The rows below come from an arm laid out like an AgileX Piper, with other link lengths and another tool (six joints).
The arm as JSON. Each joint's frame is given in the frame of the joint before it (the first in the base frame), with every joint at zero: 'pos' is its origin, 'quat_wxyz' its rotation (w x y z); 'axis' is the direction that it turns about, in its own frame. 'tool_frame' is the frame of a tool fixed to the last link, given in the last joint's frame.
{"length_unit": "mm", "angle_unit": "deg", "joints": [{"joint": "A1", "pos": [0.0, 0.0, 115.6], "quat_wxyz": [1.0, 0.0, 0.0, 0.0], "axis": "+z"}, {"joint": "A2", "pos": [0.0, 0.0, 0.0], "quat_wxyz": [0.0, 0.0, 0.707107, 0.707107], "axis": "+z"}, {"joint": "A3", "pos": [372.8, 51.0, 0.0], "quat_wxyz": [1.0, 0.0, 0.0, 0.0], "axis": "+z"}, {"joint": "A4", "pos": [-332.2, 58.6, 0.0], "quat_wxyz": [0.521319, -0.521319, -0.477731, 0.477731], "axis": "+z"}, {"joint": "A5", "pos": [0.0, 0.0, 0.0], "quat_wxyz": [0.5, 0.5, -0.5, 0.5], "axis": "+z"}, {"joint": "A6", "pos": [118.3, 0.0, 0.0], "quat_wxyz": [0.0, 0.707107, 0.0, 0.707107], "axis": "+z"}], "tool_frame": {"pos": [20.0, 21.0, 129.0], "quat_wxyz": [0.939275, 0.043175, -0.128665, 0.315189]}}
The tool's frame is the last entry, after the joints.
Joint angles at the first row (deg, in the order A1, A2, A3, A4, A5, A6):
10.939, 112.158, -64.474, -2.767, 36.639, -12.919
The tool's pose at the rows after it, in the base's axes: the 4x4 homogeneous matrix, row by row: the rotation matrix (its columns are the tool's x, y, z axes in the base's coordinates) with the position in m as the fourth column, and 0 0 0 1 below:
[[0.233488 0.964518 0.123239 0.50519], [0.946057 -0.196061 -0.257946 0.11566], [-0.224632 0.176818 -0.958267 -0.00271], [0 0 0 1]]
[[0.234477 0.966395 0.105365 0.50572], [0.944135 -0.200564 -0.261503 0.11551], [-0.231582 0.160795 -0.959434 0.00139], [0 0 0 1]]
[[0.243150 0.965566 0.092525 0.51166], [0.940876 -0.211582 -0.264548 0.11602], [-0.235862 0.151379 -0.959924 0.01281], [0 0 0 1]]
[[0.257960 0.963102 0.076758 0.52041], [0.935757 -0.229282 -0.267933 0.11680], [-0.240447 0.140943 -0.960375 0.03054], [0 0 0 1]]
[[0.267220 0.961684 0.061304 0.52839], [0.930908 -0.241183 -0.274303 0.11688], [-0.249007 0.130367 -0.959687 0.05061], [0 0 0 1]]
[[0.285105 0.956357 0.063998 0.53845], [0.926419 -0.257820 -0.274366 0.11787], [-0.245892 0.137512 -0.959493 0.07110], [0 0 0 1]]
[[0.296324 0.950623 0.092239 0.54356], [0.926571 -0.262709 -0.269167 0.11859], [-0.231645 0.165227 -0.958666 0.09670], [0 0 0 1]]
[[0.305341 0.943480 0.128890 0.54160], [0.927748 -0.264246 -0.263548 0.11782], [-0.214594 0.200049 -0.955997 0.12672], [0 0 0 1]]
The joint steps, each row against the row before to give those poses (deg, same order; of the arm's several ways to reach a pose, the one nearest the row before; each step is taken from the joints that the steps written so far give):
0.001, 0.185, -0.962, 0.093, 1.145, 0.000
-0.001, 0.109, -1.259, 0.064, 2.161, 0.183
0.001, 0.000, -2.470, 0.000, 3.084, 0.572
0.000, 0.000, -3.647, 0.000, 4.335, 0.919
-0.001, 0.000, -3.982, -0.182, 4.770, 0.669
0.000, -0.135, -3.519, -0.071, 3.247, 0.888
0.000, -1.638, -1.745, 0.001, 1.605, 0.170
0.000, -2.937, -0.416, -0.068, 1.130, 0.001

